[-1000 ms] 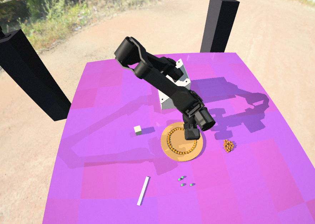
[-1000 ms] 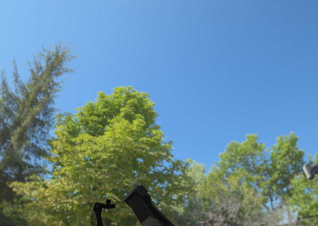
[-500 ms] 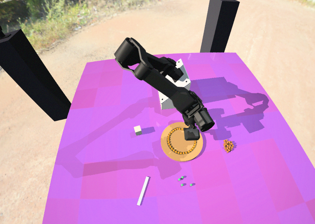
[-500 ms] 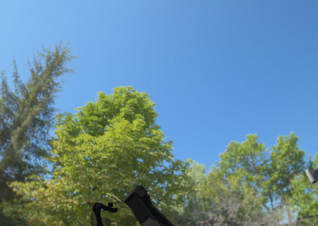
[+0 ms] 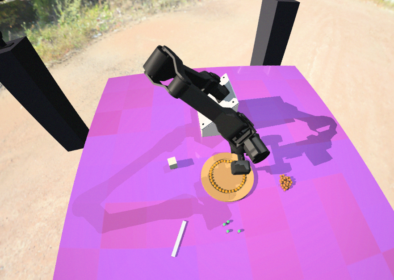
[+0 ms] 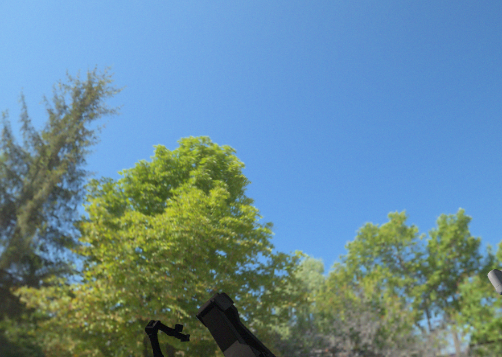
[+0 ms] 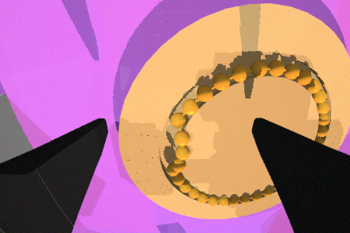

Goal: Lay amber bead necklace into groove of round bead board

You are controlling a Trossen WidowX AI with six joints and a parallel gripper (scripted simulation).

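My gripper tip is now 5 cm short of the round tan bead board, 4 cm to the left of it and 1 cm above it. The rest, counted from my gripper tip: small cream cube: 5 cm behind, 23 cm to the right; white bar: 22 cm ahead, 27 cm to the right, 2 cm below.
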